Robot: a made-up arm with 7 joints. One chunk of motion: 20 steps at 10 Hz.
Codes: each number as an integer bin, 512 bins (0 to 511) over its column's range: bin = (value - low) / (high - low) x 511, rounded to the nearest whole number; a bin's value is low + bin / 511 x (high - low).
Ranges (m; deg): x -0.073..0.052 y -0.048..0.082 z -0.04..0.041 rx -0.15..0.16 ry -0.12..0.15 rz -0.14..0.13
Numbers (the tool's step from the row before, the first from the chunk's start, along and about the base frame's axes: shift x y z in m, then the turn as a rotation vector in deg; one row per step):
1: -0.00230 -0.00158 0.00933 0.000 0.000 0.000
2: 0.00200 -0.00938 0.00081 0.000 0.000 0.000
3: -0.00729 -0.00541 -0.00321 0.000 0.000 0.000
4: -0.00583 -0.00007 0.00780 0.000 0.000 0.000
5: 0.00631 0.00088 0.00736 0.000 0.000 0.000
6: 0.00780 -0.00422 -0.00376 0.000 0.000 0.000
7: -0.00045 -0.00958 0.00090 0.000 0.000 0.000
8: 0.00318 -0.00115 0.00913 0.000 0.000 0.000
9: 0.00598 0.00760 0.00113 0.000 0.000 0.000
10: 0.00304 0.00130 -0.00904 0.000 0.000 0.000
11: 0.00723 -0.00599 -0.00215 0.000 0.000 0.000
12: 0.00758 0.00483 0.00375 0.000 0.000 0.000
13: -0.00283 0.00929 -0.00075 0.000 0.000 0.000
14: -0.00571 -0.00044 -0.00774 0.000 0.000 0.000
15: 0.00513 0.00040 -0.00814 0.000 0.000 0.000
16: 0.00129 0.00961 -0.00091 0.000 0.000 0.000
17: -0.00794 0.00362 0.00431 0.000 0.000 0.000
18: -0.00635 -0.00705 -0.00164 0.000 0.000 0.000
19: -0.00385 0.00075 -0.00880 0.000 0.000 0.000
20: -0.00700 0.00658 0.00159 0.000 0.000 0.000
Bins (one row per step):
1: 289 182 311 247 227 265
2: 307 152 257 247 227 265
3: 269 167 232 247 227 265
4: 275 188 302 247 227 265
5: 324 192 299 247 227 265
6: 330 172 229 247 227 265
7: 297 151 258 247 227 265
8: 311 184 310 247 227 265
9: 323 219 259 247 227 265
10: 311 194 195 247 227 265
11: 328 165 239 247 227 265
12: 329 208 276 247 227 265
13: 287 225 248 247 227 265
14: 275 187 204 247 227 265
15: 319 190 201 247 227 265
16: 304 226 247 247 227 265
17: 266 203 280 247 227 265
18: 272 161 242 247 227 265
19: 283 192 197 247 227 265
20: 270 215 262 247 227 265

